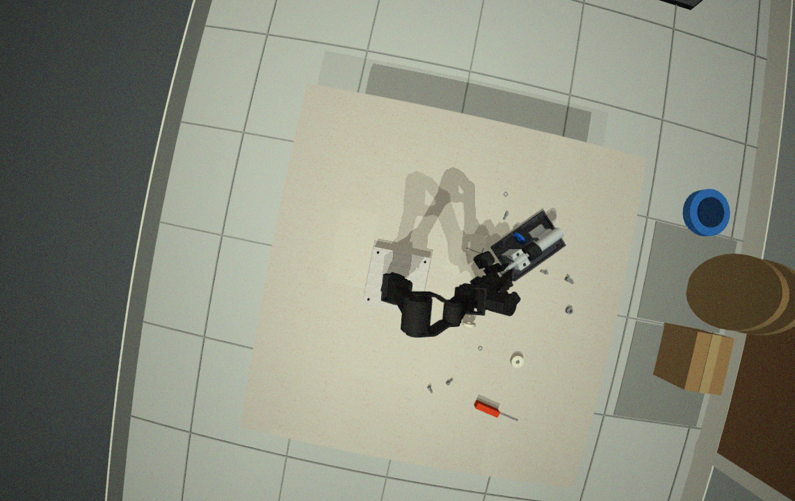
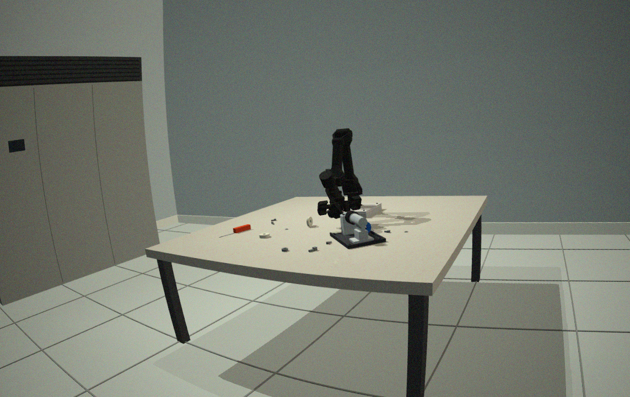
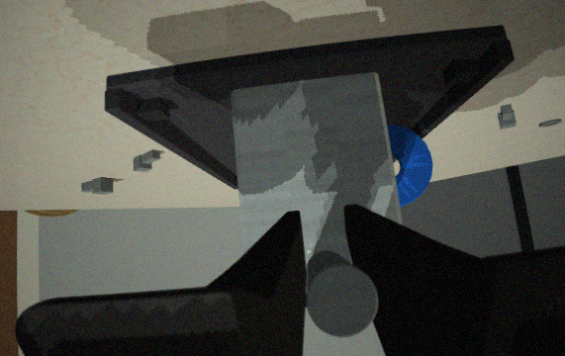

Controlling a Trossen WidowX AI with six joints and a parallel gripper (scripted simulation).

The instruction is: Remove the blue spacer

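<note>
Now: gripper tip 4 cm short of the grey shaft, 5 cm to the right of it and 2 cm below it. Also, from my gripper tip: white ring: 14 cm ahead, 33 cm to the right, 6 cm below; blue spacer: 3 cm ahead, 10 cm to the left, 3 cm below.
</note>
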